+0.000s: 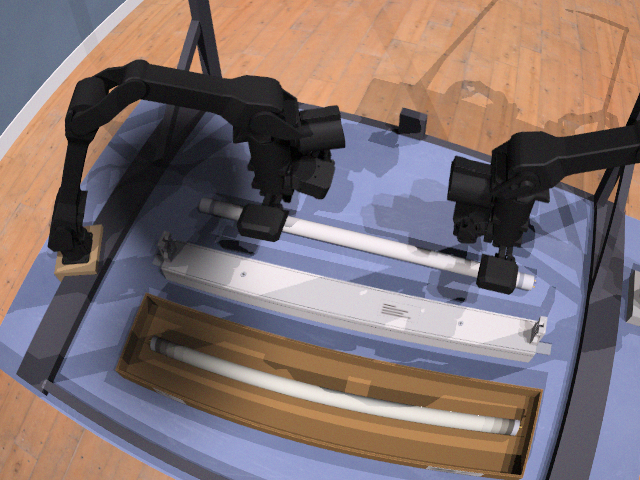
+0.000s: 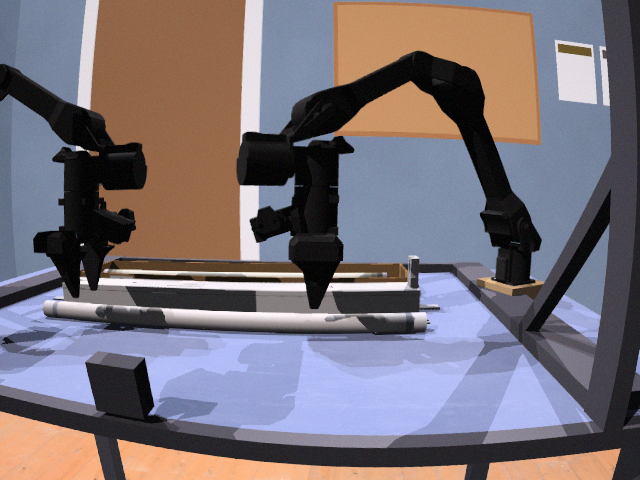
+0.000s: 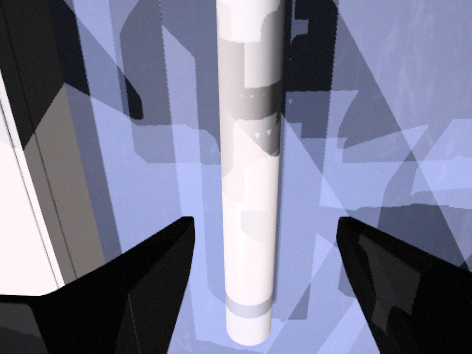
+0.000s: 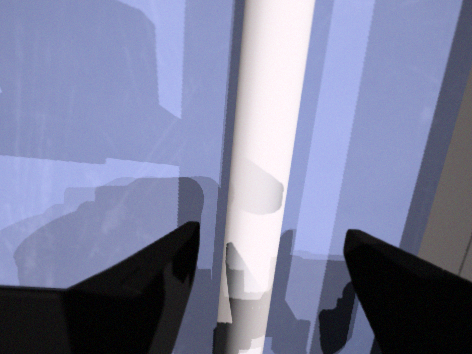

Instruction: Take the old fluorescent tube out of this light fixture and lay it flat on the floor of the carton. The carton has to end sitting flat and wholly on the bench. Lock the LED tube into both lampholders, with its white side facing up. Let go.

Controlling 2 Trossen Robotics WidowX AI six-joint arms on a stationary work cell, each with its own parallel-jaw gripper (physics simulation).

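The LED tube [image 1: 351,238] [image 2: 232,319] [image 3: 250,200] [image 4: 265,125] lies on the bench beside the fixture, its visible upper surface white. The fixture [image 1: 310,291] [image 2: 103,297] is empty, with a lampholder [image 1: 166,248] at one end and another lampholder [image 1: 538,330] at the other. The old tube [image 1: 320,393] lies lengthwise inside the carton [image 1: 217,330] [image 2: 206,266], which sits on the bench. My left gripper [image 1: 498,276] [image 2: 84,292] [image 3: 265,227] is open above the LED tube near one end. My right gripper [image 1: 263,222] [image 2: 314,307] [image 4: 272,236] is open above it toward the other end.
The fixture runs between the LED tube and the carton. A small black block [image 1: 412,121] [image 2: 119,384] stands at the bench edge. Dark frame rails and posts border the bench. The right arm's wooden base [image 1: 95,258] [image 2: 511,285] is at the side.
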